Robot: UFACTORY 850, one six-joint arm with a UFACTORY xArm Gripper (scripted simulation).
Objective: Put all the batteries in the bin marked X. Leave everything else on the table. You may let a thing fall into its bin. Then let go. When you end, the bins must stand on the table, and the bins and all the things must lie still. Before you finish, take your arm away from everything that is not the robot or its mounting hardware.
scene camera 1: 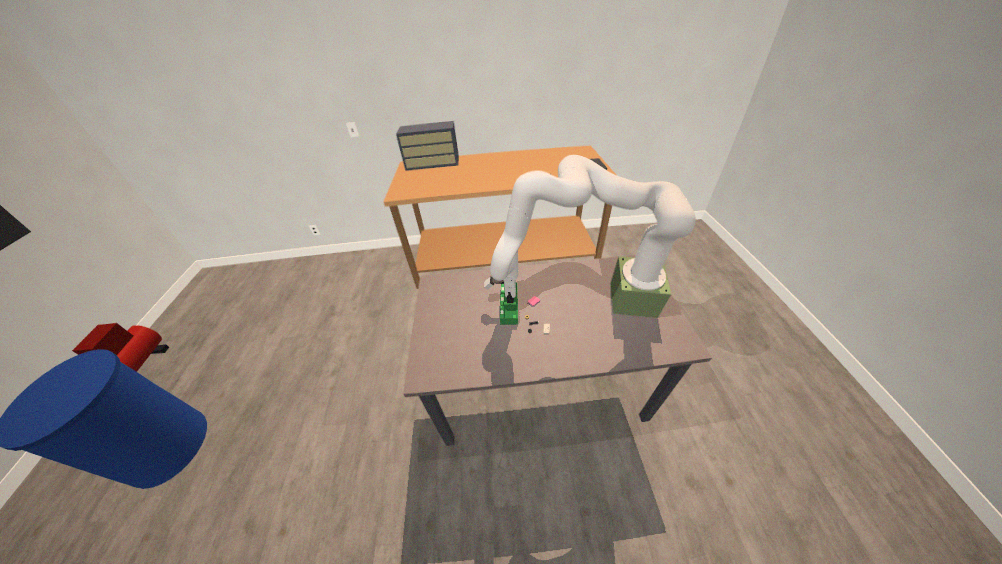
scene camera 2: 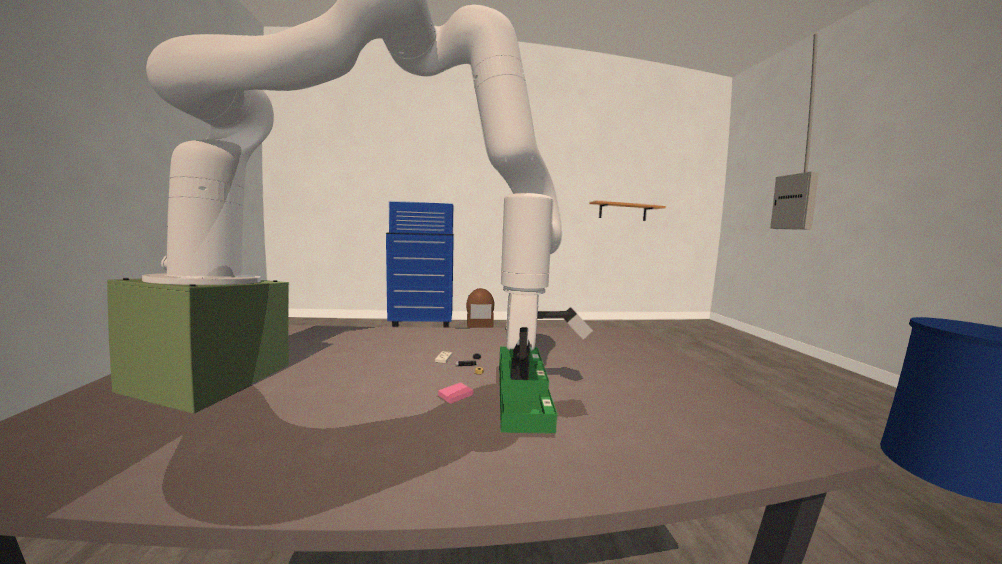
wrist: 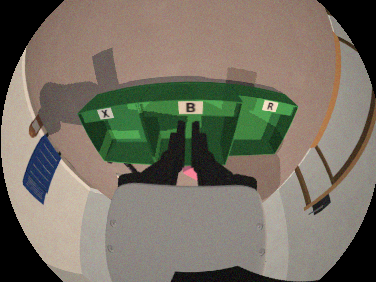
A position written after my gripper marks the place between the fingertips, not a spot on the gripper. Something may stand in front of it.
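On the wrist view I can see my gripper (wrist: 188, 131), and there's a green bin (wrist: 121, 140) in that view too. Scene camera 2 gives me the bin as well (scene camera 2: 519, 399).
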